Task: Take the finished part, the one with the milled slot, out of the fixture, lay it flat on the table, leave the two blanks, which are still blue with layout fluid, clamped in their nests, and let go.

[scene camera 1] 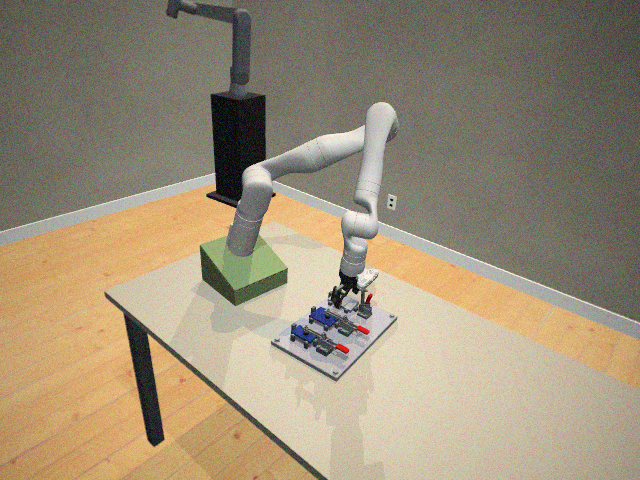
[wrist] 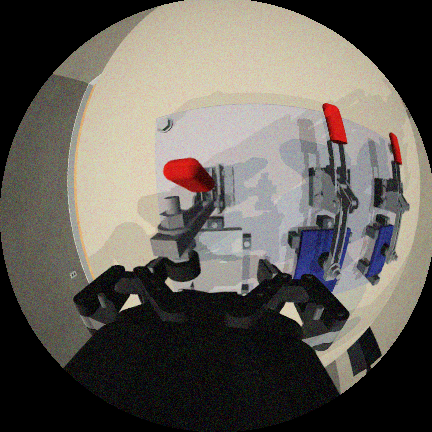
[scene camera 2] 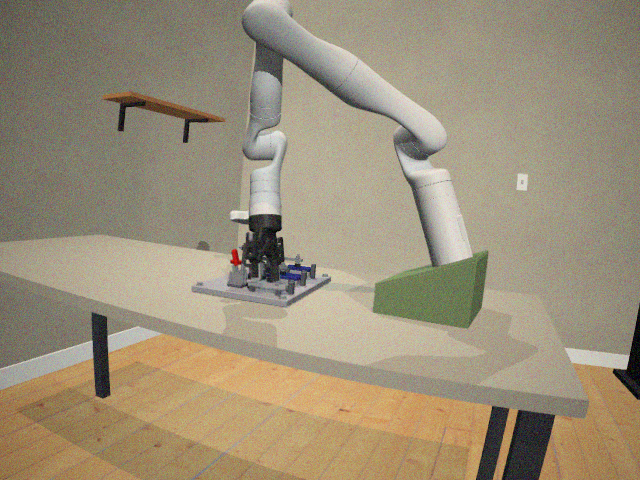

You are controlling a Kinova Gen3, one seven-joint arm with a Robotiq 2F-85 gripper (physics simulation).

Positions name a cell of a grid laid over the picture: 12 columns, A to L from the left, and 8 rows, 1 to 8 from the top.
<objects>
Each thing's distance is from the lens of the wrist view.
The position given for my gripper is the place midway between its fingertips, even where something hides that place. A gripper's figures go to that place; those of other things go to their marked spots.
my gripper (wrist: F5): 15 cm
finished part (wrist: G5): 15 cm
blue blank (wrist: K5): 23 cm
The marked spots on the finished part and the blue blank are 20 cm apart.
</objects>
